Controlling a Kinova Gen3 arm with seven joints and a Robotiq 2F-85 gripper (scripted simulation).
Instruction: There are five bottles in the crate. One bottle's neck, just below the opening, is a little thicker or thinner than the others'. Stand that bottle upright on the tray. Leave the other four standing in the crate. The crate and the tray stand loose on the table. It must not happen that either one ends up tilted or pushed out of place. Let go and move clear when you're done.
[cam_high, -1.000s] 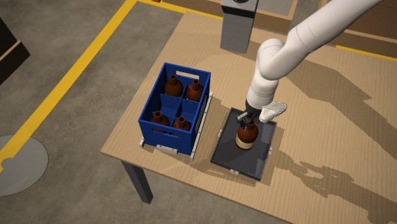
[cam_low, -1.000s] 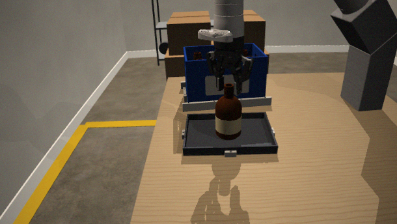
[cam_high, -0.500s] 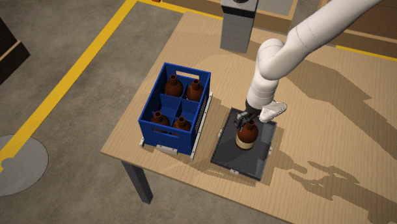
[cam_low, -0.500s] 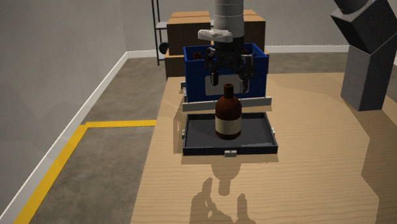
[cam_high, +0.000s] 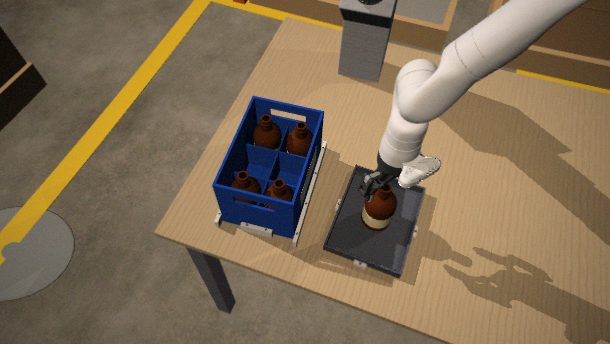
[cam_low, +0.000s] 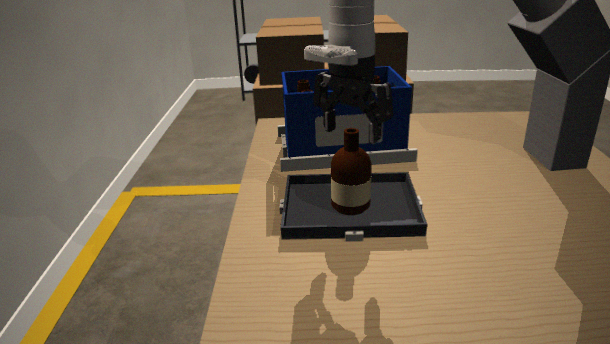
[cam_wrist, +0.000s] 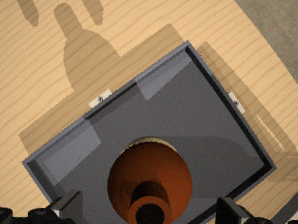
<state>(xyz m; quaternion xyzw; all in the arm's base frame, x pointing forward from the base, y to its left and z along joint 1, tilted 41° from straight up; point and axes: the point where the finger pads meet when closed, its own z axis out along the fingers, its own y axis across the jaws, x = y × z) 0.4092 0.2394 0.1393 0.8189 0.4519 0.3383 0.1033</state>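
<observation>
My hand is 140 mm above the dark grey tray. Also, from my hand: blue crate (270 mm to the right, 70 mm below, 50 mm ahead).
</observation>
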